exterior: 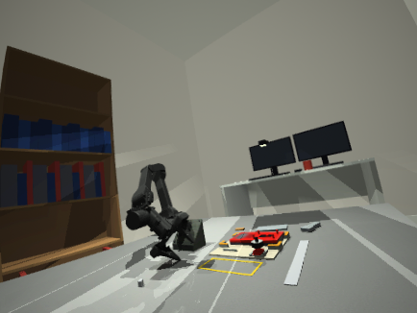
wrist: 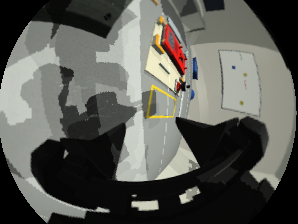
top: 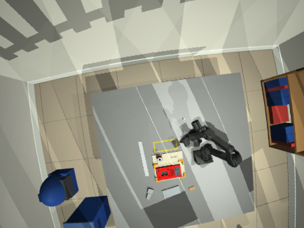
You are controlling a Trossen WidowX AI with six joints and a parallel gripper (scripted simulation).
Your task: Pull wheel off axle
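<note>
Now: the dark wheel 220 mm ahead of my gripper tip, 100 mm to the left of it and 10 mm below it.
</note>
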